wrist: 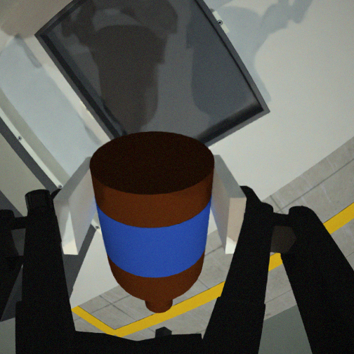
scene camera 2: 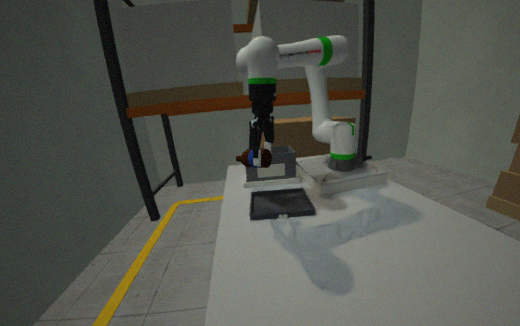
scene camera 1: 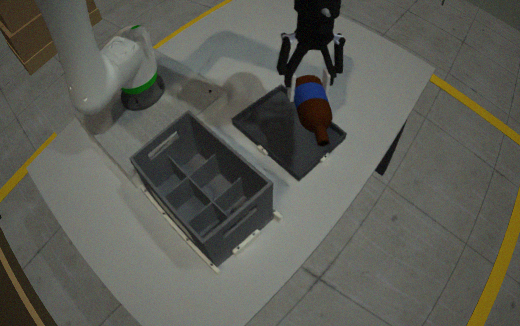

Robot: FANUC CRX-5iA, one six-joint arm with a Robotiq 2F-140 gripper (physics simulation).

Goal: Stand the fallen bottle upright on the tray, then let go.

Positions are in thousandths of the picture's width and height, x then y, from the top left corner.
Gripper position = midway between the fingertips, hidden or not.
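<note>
I can see a brown bottle (scene camera 1: 605,345), and from the wrist too I can see the bottle (wrist: 431,535). As for myself, there is my gripper (scene camera 1: 591,296). The gripper (wrist: 434,499) is visible from my wrist as well, and scene camera 2 gives me another look at my gripper (scene camera 2: 505,495).
</note>
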